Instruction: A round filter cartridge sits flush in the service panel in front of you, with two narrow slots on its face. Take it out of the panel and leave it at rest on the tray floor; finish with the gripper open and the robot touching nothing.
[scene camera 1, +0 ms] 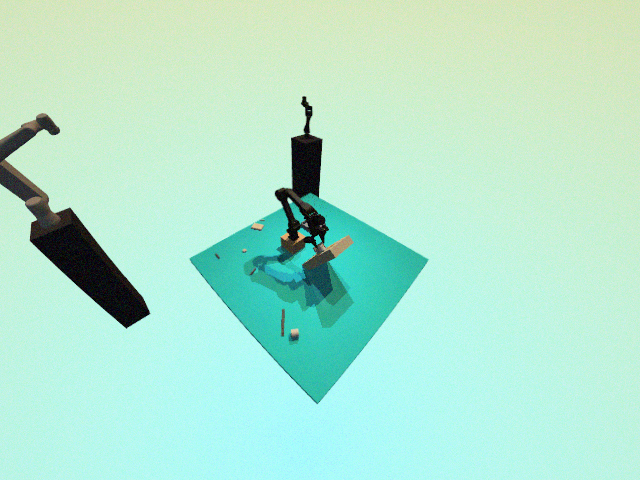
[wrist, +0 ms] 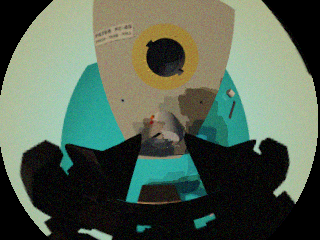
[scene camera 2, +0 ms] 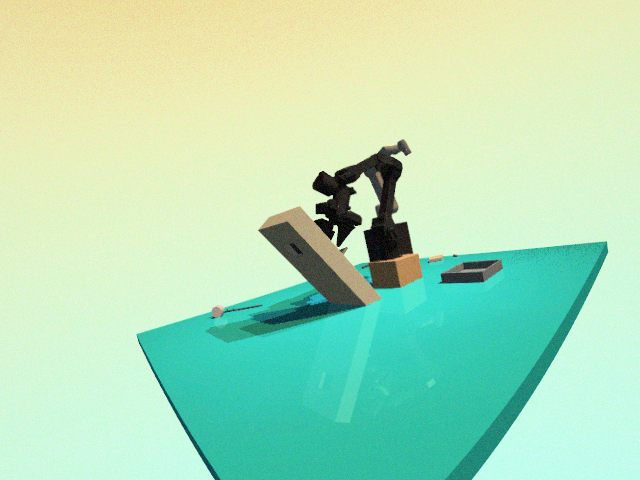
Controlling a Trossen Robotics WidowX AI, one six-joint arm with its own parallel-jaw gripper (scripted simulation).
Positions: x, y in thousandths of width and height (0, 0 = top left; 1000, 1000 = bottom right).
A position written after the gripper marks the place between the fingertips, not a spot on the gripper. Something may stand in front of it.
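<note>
The gripper (scene camera 2: 518, 516), which also appears in the wrist view (wrist: 511, 569), is open and holds nothing. A tan service panel (scene camera 2: 457, 486) is visible from the wrist as well (wrist: 464, 265). A filter cartridge (wrist: 508, 556) is present; scene camera 2 does not show it, as it is hidden by the tan service panel.
</note>
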